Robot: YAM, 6 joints.
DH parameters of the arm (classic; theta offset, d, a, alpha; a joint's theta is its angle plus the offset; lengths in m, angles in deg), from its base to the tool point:
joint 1: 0 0.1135 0.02 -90
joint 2: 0 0 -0.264 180
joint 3: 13.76 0 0.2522 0
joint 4: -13.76 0 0.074 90
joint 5: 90 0 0 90
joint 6: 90 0.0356 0 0
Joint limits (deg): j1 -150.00..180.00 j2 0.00..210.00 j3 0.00..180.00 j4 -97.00..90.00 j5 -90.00..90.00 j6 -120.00..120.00
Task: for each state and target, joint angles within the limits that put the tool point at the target. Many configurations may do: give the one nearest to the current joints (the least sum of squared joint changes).
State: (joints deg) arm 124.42 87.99 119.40 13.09 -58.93 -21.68
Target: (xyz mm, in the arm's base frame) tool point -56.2 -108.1 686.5
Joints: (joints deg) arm 77.75 61.27 138.23 17.82 -63.94 -21.68
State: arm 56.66 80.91 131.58 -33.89 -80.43 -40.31
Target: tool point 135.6 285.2 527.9
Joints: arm 58.20 95.01 121.85 -35.93 -79.83 -40.31
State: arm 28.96 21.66 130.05 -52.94 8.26 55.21
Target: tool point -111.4 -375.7 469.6
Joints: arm 72.40 17.00 139.98 -45.90 11.98 55.21
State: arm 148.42 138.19 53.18 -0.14 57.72 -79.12
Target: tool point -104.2 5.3 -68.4
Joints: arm 180.00 146.10 26.71 -8.42 8.56 -79.12
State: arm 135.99 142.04 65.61 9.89 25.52 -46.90
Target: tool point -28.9 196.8 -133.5
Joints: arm 103.49 157.03 45.56 4.20 30.04 -46.90
